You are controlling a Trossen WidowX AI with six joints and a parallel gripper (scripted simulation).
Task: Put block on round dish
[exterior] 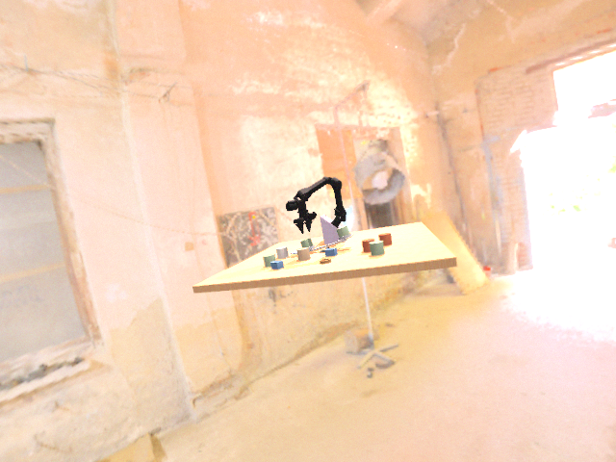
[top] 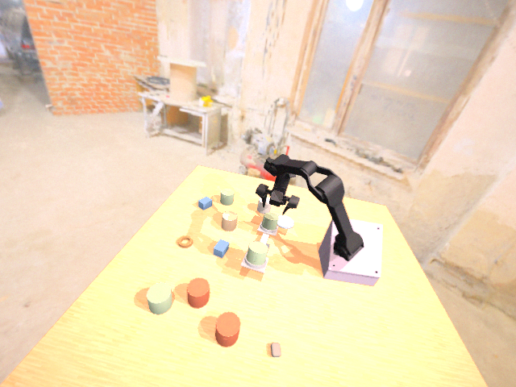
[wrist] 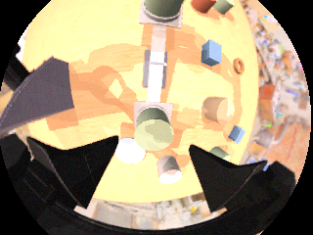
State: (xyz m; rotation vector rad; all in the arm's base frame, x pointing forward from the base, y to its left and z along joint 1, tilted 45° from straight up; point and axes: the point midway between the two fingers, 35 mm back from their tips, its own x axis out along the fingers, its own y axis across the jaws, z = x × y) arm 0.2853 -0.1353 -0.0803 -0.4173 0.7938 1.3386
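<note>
My gripper tip is 9 cm above the pale teal block and 1 cm to the left of it. The rest, counted from my gripper tip: round white dish (13 cm below, 10 cm to the right, 8 cm behind); small balance (12 cm to the left, 11 cm below, 3 cm ahead).
</note>
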